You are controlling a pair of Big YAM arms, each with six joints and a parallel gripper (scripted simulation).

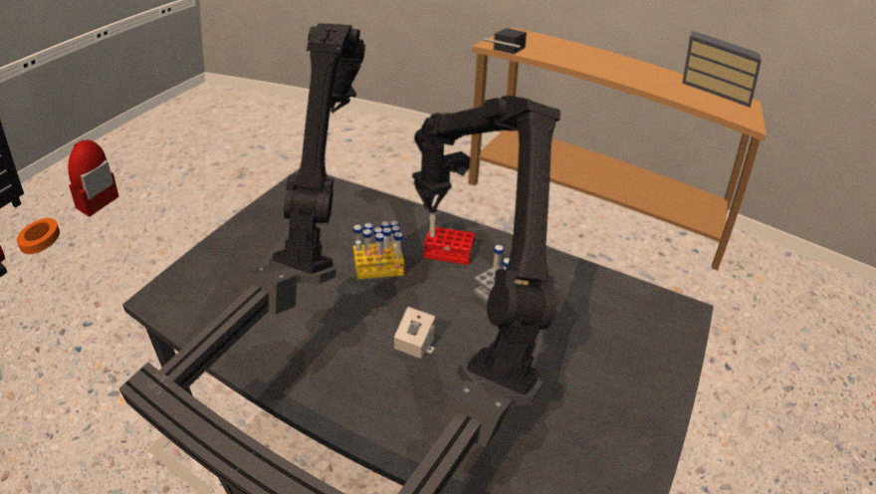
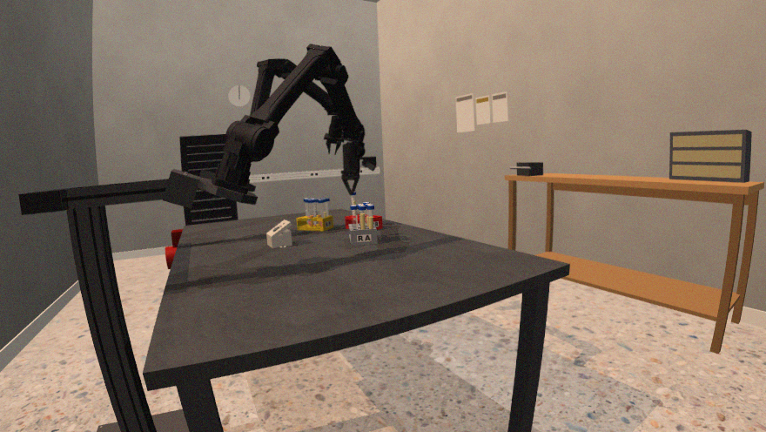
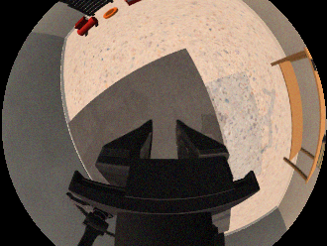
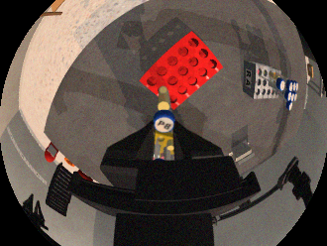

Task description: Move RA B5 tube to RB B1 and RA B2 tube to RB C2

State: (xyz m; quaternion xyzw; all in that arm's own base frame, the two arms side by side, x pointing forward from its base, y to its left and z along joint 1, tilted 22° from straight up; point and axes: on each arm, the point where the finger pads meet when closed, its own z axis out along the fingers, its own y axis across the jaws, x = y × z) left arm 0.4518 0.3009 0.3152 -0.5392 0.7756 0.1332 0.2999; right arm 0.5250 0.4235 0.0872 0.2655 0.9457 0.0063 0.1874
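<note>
Now: right hand 30 mm short of the red rack, 50 mm to the left of it and 120 mm above it.
</note>
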